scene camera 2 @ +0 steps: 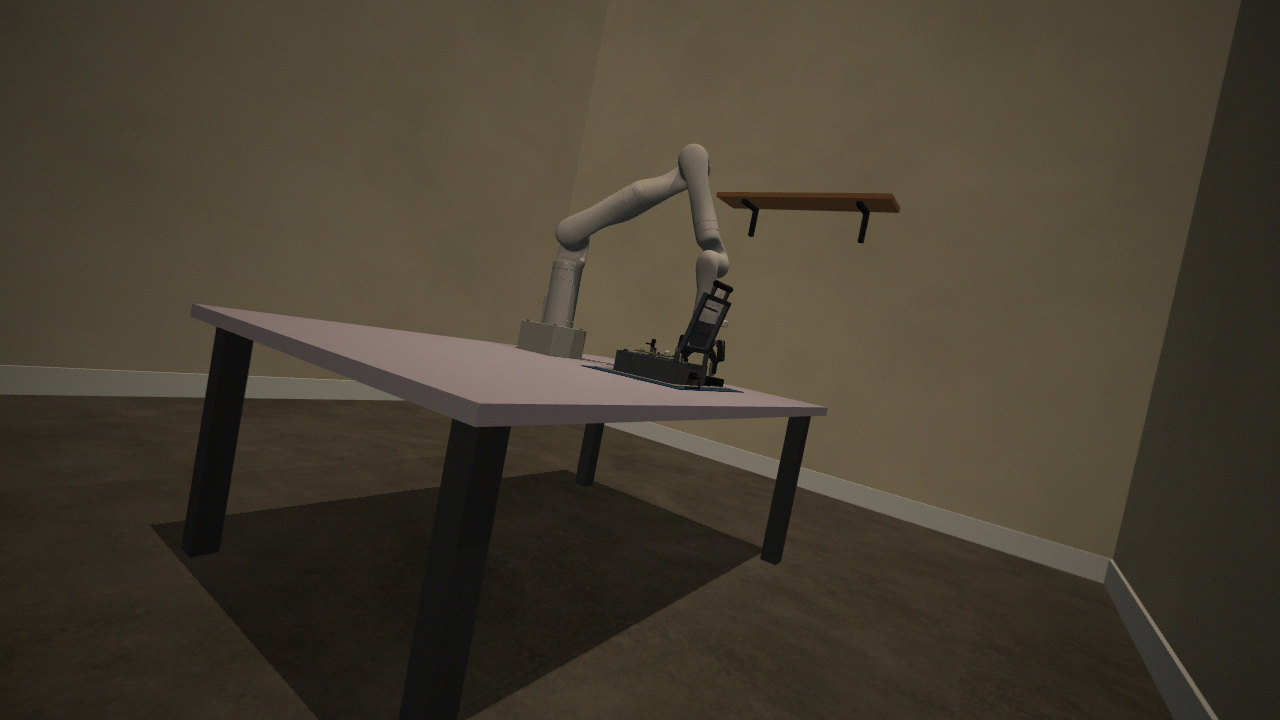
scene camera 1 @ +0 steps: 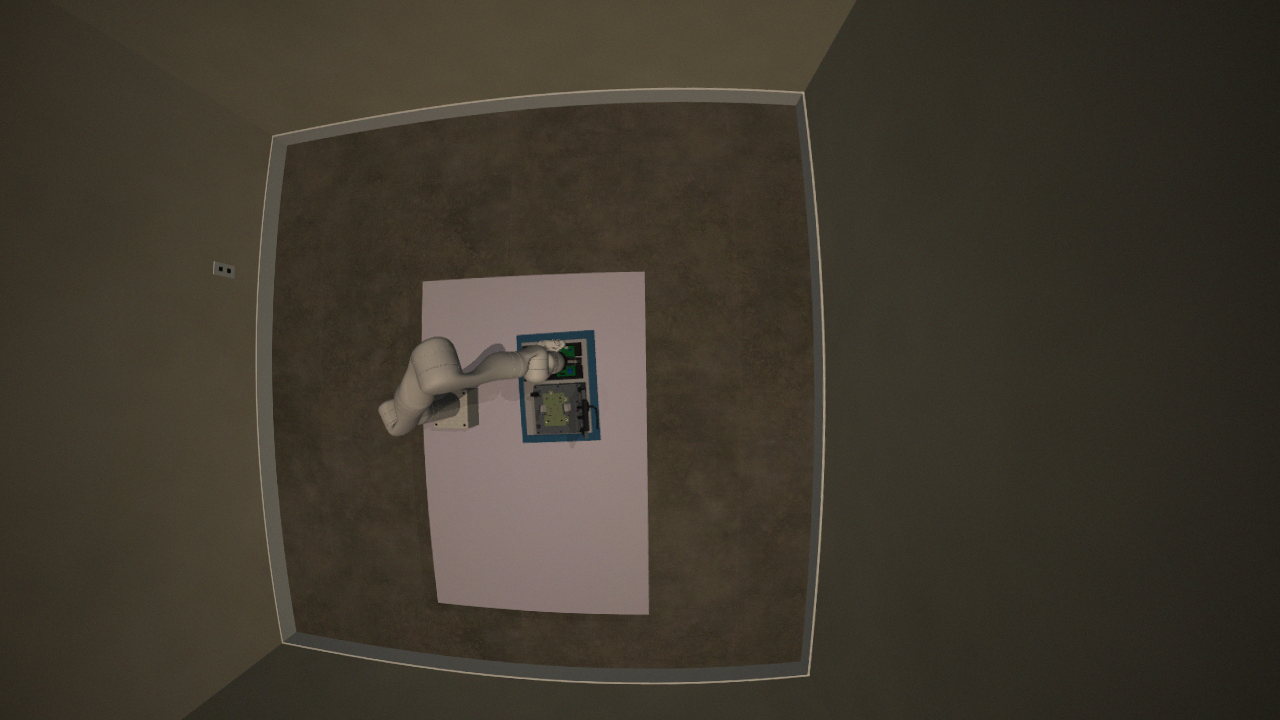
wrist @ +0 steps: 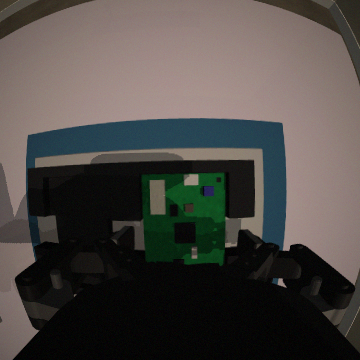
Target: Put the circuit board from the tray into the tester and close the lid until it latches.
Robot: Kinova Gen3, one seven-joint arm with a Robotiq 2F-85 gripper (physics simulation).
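Frame: origin at the arm's base, x right, y up, z back, level; millimetres.
Seen in the pictures: gripper, between the fingertips: (wrist: 185, 240); arm's base, origin of its link: (scene camera 2: 557, 326) (scene camera 1: 449, 404).
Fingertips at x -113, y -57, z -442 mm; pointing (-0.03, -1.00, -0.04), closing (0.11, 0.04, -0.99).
Pixels of each thing's top centre, then the offset from my fingertips to it. "spot": a spot on its surface instead. Level surfaces: height alone.
- green circuit board, centre of its top: (wrist: 184, 239) (scene camera 1: 565, 361) dx +1, dy -4, dz +1 mm
- black tray, a spot on its surface: (wrist: 86, 186) spot: dx -49, dy -14, dz +88 mm
- blue mat, height of its surface: dy -30 mm
- pale table, height of its surface: dy -32 mm
The green circuit board (wrist: 183, 218) (scene camera 1: 572, 366) lies in the black tray (wrist: 86, 186) at the far end of the blue mat (wrist: 161, 133) (scene camera 1: 523, 432). My gripper (wrist: 185, 240) (scene camera 1: 557, 360) (scene camera 2: 706, 345) is open wide and low over the tray. Its two fingers stand on either side of the board's near end, apart from it. The grey tester (scene camera 1: 536, 420) (scene camera 2: 645, 362) sits on the same mat beside the tray, with a pale green bed showing in the overhead view. I cannot tell how its lid stands.
The mat lies on a pale table (scene camera 1: 536, 537) (scene camera 2: 402, 357). The arm's base block (scene camera 1: 452, 416) (scene camera 2: 550, 337) stands at the table's edge near the mat. A wooden wall shelf (scene camera 2: 805, 202) hangs behind the arm.
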